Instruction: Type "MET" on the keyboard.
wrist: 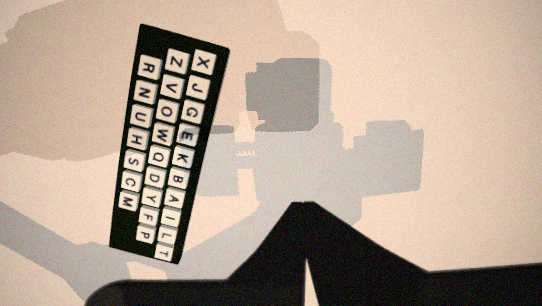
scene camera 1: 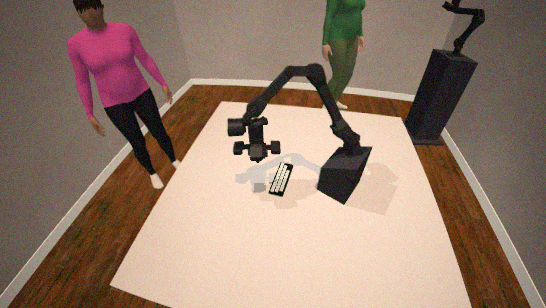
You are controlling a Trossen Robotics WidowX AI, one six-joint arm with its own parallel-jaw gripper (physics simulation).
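Frame: origin at the arm's base, x ahead, y left, z up, level; centimetres.
Seen in the pictures: gripper, fingertip midpoint: (wrist: 302, 212) (scene camera 1: 258, 162); arm's base, origin of the base link: (scene camera 1: 354, 152).
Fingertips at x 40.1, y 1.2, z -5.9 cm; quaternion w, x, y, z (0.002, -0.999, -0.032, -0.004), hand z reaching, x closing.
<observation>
Pixels of each thing's middle, then the offset from my fingertips to it. Level surfaces: height alone.
- black keyboard, body centre: (wrist: 160, 158) (scene camera 1: 281, 178) dy -2.7, dx -10.0, dz -13.0 cm
- M key, body centre: (wrist: 129, 200) dy -6.4, dx -12.9, dz -12.4 cm
- E key, body centre: (wrist: 188, 134) dy -0.5, dx -7.5, dz -12.4 cm
- T key, body centre: (wrist: 164, 251) dy -11.4, dx -10.3, dz -12.4 cm
- pale mat, its level: dz -13.8 cm
A black keyboard (scene camera 1: 281, 179) (wrist: 117, 227) with three rows of white letter keys lies flat on the pale mat. In the wrist view it is left of my fingers and its letters are turned sideways. The M key (wrist: 128, 201) is at the lower end of the left row, the E key (wrist: 187, 135) is in the right row, and the T key (wrist: 164, 252) is at the bottom of the right row. My gripper (scene camera 1: 257, 160) (wrist: 302, 212) is shut and empty. It hangs above the mat beside the keyboard, with its fingertips off the keys.
The pale mat (scene camera 1: 250, 250) bears my arm's dark base block (scene camera 1: 342, 175). A person in pink (scene camera 1: 115, 65) stands at the left edge, and a person in green (scene camera 1: 345, 50) at the back. A dark pedestal (scene camera 1: 440, 95) with another arm stands at the back right. Shadows fall around the keyboard.
</observation>
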